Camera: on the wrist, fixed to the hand. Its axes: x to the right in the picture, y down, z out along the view.
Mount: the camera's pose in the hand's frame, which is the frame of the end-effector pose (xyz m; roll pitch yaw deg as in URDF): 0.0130 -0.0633 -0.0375 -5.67 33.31 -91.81
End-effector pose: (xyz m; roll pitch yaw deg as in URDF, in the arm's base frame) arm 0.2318 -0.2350 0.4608 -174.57 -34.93 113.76
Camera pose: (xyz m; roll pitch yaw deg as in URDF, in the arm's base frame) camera 0.1831 -0.2719 0.5038 132.82 -29.86 -130.26
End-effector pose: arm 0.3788 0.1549 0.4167 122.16 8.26 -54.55
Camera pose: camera 0.4368 0.1863 0.3816 -174.94 24.00 40.83
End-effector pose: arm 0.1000 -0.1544 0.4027 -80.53 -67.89 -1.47
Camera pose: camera 0.0516 -0.2006 0.4359 70.00 -14.57 -136.91
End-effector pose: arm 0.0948 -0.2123 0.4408 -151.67 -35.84 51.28
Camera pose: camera 0.0487 -0.2092 0.4995 117.83 -44.25 -170.22
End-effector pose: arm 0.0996 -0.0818 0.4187 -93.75 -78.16 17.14
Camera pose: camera 0.0506 -0.1317 0.4449 79.44 -8.77 -132.91
